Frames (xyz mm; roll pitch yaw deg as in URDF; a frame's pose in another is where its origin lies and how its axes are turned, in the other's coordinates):
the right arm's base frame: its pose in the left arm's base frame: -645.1 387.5 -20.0 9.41 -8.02 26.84
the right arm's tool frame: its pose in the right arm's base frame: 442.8 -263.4 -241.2 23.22 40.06 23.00
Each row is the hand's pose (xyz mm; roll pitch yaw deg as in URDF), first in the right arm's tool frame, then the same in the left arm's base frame.
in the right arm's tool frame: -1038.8 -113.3 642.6 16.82 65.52 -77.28
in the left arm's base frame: -176.1 -376.8 705.9 -96.56 65.86 -139.39
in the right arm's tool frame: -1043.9 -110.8 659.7 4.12 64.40 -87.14
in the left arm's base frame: -169.1 -377.8 722.5 -95.68 62.18 -134.23
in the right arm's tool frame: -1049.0 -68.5 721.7 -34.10 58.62 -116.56
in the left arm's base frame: -155.7 -348.4 790.5 -102.03 47.71 -127.13
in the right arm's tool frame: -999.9 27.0 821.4 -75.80 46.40 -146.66
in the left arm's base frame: -120.3 -241.4 884.0 -119.79 25.98 -127.60
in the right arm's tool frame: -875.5 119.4 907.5 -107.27 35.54 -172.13
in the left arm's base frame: -53.1 -83.8 929.5 -136.93 5.92 -136.90
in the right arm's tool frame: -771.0 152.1 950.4 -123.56 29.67 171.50
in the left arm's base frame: 9.9 15.5 926.0 -144.40 -5.26 -146.86
